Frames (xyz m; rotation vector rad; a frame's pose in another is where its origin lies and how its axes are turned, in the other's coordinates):
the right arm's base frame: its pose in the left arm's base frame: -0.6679 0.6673 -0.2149 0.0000 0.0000 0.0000
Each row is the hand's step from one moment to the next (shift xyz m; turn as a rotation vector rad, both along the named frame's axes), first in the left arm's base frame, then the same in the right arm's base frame.
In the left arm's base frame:
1: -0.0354 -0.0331 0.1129 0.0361 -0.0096 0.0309
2: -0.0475 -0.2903 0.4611 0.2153 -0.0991 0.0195
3: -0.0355 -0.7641 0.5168 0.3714 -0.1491 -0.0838
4: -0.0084 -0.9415 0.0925 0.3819 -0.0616 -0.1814
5: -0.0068 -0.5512 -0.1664 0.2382 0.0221 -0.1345
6: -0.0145 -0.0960 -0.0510 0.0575 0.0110 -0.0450
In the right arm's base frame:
1: -0.0354 -0.0331 0.1129 0.0361 -0.0096 0.0309
2: -0.0475 -0.2903 0.4611 0.2153 -0.0991 0.0195
3: -0.0355 -0.7641 0.5168 0.3714 -0.1491 -0.0838
4: -0.0084 -0.9415 0.0925 0.3819 -0.0616 -0.1814
5: -0.0068 -0.5512 -0.1664 0.2382 0.0221 -0.1345
6: -0.0145 -0.0960 -0.0510 0.0575 0.0110 -0.0450

